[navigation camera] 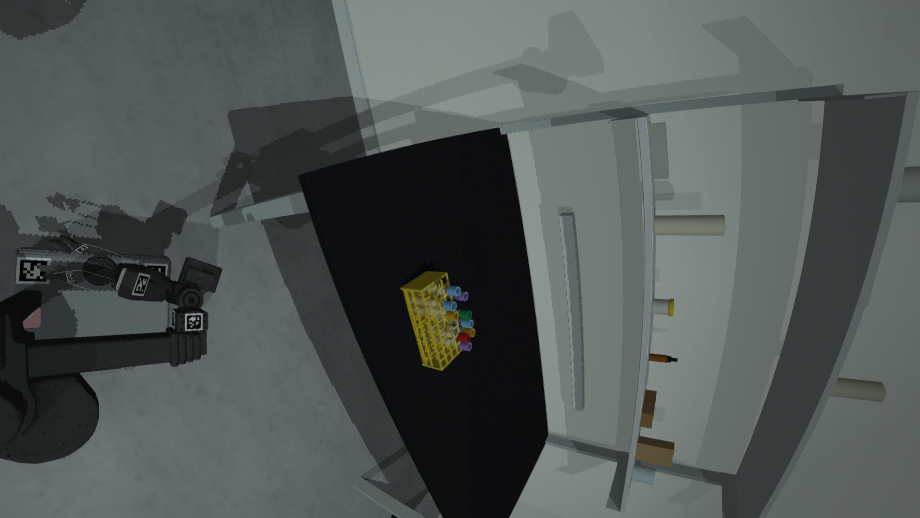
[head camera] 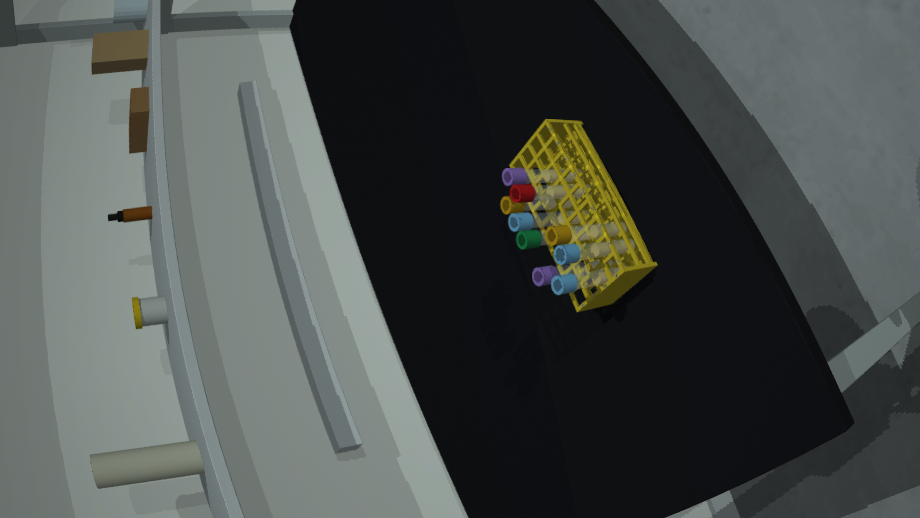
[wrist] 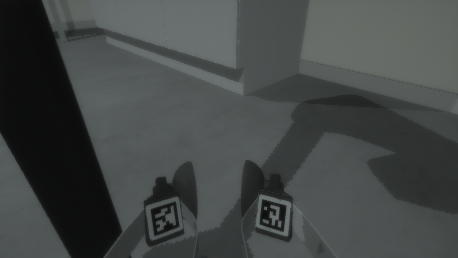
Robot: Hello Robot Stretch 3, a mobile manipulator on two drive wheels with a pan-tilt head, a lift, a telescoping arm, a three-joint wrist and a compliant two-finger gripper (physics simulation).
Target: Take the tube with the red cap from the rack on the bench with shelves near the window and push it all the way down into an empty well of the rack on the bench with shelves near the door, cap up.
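Places are measured from the robot's base along level axes (x back, y up, z left), in millimetres.
Where they show: gripper, between the fingertips: [navigation camera: 44, 253]; robot's base, origin of its link: [navigation camera: 100, 269].
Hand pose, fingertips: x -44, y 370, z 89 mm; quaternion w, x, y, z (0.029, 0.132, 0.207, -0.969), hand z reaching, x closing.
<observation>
Each offset is from my fingertips to the top centre of the thing. "*": to the spot under its first point. Level surfaces: height alone.
A yellow rack {* dx +7, dy +426, dz -626 mm} [head camera: 616, 288] [navigation camera: 426, 281] stands on the black bench top {dy +393 mm} [head camera: 399, 160] [navigation camera: 386, 212]. It holds several capped tubes, caps up, and some wells at the end near the red cap are empty. The tube with the red cap {* dx +119, dy +510, dz -658 mm} [head camera: 522, 193] [navigation camera: 463, 337] stands near that end, beside a purple-capped tube. My gripper [navigation camera: 59, 261] [wrist: 218, 180] is open and empty, away from the bench over the floor, with the arm drawn back. The other rack is not identifiable in these views.
Behind the bench top are shelves with brown boxes {* dx +618, dy +916, dz -1368 mm} [head camera: 120, 50] [navigation camera: 655, 451], a yellow-lidded jar {* dx +59, dy +878, dz -1111 mm} [head camera: 151, 310] [navigation camera: 663, 306] and a pale cylinder {* dx -159, dy +936, dz -1014 mm} [head camera: 148, 464] [navigation camera: 690, 225]. A grey bar {* dx +90, dy +559, dz -1289 mm} [head camera: 296, 276] [navigation camera: 571, 308] lies behind the rack. The wrist view shows a cabinet corner [wrist: 240, 75] and a wall.
</observation>
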